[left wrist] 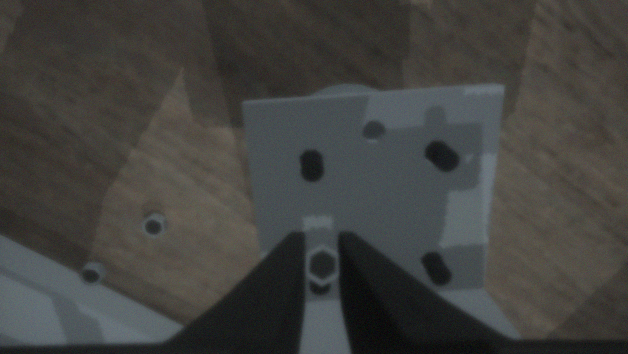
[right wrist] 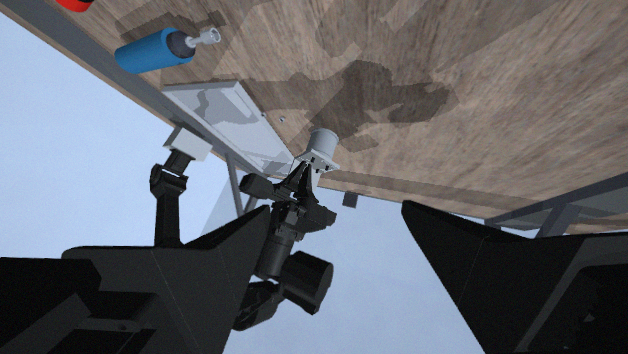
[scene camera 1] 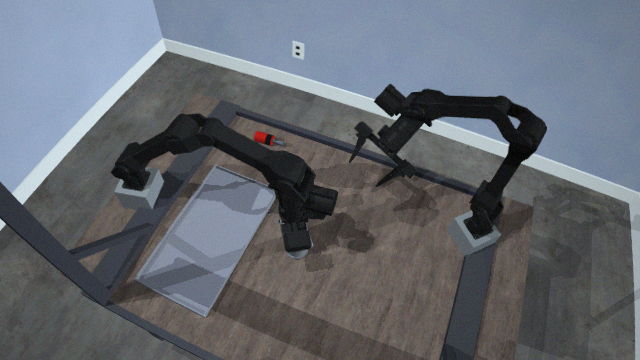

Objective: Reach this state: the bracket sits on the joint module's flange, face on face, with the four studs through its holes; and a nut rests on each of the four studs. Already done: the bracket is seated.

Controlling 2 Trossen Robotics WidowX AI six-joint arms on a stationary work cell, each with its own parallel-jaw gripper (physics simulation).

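Where they show: left gripper, fingertip midpoint: [left wrist: 321, 246] [right wrist: 306, 162] [scene camera 1: 292, 231]; right gripper, fingertip midpoint: [right wrist: 335, 208] [scene camera 1: 362, 174]; left arm's base at its link origin: [right wrist: 183, 154] [scene camera 1: 136, 180]; right arm's base at its link origin: [scene camera 1: 477, 226].
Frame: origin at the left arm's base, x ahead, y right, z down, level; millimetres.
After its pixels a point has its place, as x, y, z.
Note:
The grey bracket [left wrist: 350, 200] {483, 76, 18} [right wrist: 320, 161] {497, 76, 19} sits flat on the round grey joint module [scene camera 1: 297, 254] {488, 112, 62} [left wrist: 347, 89] {508, 73, 79} [right wrist: 324, 141] {501, 64, 57}. Three dark studs [left wrist: 312, 165] {491, 61, 9} [left wrist: 442, 156] {505, 91, 9} [left wrist: 436, 268] {474, 106, 10} show in its slots with no nuts on them. My left gripper [left wrist: 321, 246] {468, 72, 13} [right wrist: 306, 162] {468, 72, 13} is shut on a hex nut [left wrist: 322, 248] {469, 72, 10}, over the near left stud [left wrist: 320, 289] {457, 76, 9}, which is partly hidden; whether nut and stud touch is unclear. Two loose nuts [left wrist: 154, 217] {423, 11, 79} [left wrist: 100, 272] {386, -6, 79} lie left of the bracket, one by the tray. My right gripper [scene camera 1: 364, 174] {625, -62, -97} is open and empty, high at the back.
The shallow grey tray [scene camera 1: 200, 235] {210, 96, 79} [left wrist: 30, 305] {356, -33, 80} [right wrist: 240, 132] {244, 26, 80} lies left of the joint module. A red driver [scene camera 1: 263, 138] {311, -261, 54} [right wrist: 75, 4] {304, -263, 53} lies near the back edge. A blue driver [right wrist: 147, 52] {342, -186, 45} with a metal socket lies beyond the tray in the right wrist view.

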